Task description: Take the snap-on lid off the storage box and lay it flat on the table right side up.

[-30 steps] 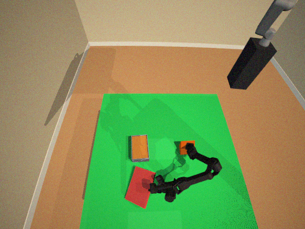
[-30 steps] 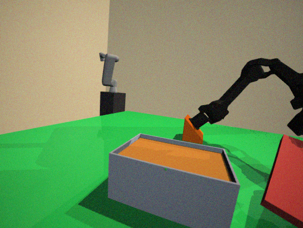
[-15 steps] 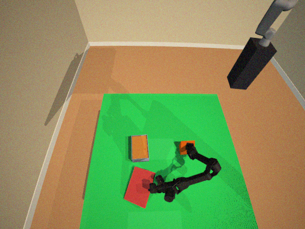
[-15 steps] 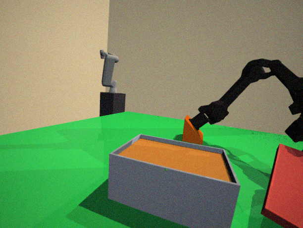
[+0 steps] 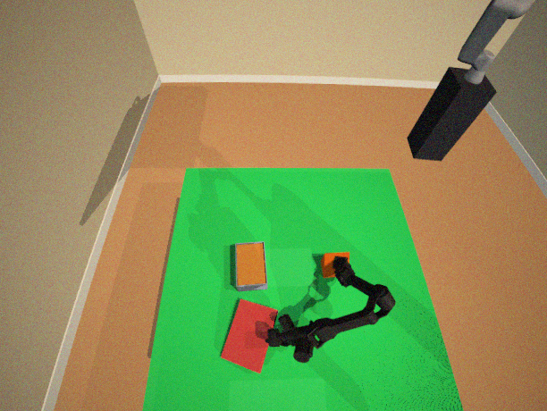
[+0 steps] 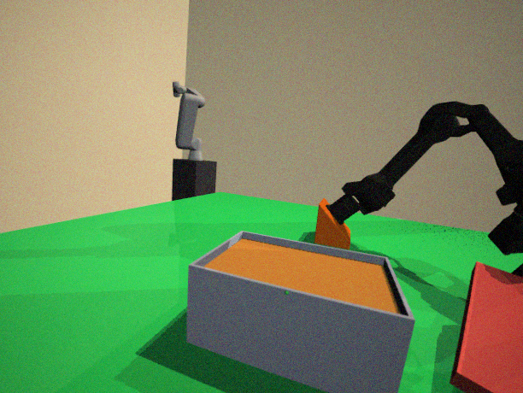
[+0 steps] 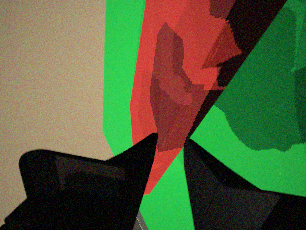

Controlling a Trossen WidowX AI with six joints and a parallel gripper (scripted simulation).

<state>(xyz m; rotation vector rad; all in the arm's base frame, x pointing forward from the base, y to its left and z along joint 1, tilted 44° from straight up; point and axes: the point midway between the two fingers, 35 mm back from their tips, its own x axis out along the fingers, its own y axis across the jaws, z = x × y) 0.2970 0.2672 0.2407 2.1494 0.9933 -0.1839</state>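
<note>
Now: the red lid 80 mm ahead of my gripper tip, 20 mm to the right of it and 20 mm below it. From my gripper tip the other things lie so: storage box 320 mm to the right, 100 mm ahead, 30 mm below.
</note>
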